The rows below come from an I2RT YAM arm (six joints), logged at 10 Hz.
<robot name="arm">
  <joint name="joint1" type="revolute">
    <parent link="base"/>
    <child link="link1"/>
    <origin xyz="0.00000 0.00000 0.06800" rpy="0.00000 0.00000 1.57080"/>
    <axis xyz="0 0 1"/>
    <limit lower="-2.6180" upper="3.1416"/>
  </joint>
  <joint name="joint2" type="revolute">
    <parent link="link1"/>
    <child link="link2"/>
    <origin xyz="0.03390 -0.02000 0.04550" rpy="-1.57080 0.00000 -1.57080"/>
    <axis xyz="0 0 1"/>
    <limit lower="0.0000" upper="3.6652"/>
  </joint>
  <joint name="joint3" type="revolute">
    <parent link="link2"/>
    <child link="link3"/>
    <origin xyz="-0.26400 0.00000 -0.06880" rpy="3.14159 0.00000 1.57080"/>
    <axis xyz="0 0 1"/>
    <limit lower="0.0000" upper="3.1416"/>
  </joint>
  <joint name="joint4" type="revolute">
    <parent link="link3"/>
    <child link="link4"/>
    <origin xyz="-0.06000 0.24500 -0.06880" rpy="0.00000 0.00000 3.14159"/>
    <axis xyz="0 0 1"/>
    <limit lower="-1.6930" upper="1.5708"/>
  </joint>
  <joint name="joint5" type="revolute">
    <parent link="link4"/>
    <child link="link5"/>
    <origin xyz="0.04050 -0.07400 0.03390" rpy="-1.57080 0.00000 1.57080"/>
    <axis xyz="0 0 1"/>
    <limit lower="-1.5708" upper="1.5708"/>
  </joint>
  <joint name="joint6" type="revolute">
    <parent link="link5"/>
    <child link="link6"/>
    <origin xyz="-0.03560 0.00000 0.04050" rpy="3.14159 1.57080 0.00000"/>
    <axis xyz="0 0 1"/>
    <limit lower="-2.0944" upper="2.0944"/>
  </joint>
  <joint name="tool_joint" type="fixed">
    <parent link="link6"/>
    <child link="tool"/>
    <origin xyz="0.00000 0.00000 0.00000" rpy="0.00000 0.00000 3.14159"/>
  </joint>
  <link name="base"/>
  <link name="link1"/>
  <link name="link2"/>
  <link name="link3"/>
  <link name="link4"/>
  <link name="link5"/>
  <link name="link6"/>
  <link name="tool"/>
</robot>
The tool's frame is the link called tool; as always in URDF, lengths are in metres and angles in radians.
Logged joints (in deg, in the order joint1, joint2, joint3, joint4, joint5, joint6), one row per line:
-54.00, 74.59, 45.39, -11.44, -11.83, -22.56
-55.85, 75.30, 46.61, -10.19, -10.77, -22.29
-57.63, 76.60, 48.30, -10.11, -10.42, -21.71
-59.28, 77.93, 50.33, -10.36, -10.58, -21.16
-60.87, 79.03, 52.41, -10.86, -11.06, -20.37
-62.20, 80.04, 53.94, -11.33, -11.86, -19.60
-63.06, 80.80, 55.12, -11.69, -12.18, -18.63
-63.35, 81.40, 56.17, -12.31, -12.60, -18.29
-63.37, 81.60, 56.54, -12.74, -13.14, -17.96
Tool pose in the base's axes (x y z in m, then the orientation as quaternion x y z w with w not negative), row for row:
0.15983, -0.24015, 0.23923, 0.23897, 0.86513, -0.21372, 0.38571
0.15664, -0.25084, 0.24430, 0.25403, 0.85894, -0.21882, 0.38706
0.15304, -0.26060, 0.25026, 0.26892, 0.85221, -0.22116, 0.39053
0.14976, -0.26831, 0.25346, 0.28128, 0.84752, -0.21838, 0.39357
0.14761, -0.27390, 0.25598, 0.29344, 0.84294, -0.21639, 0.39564
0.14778, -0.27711, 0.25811, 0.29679, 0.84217, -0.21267, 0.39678
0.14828, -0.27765, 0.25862, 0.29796, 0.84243, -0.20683, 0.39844
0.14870, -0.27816, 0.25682, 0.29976, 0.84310, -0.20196, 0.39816
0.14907, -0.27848, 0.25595, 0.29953, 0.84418, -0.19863, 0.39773
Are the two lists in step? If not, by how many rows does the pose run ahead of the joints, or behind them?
The pose runs 2 rows ahead of the joints: the pose in row i belongs to the joints in row i + 2.
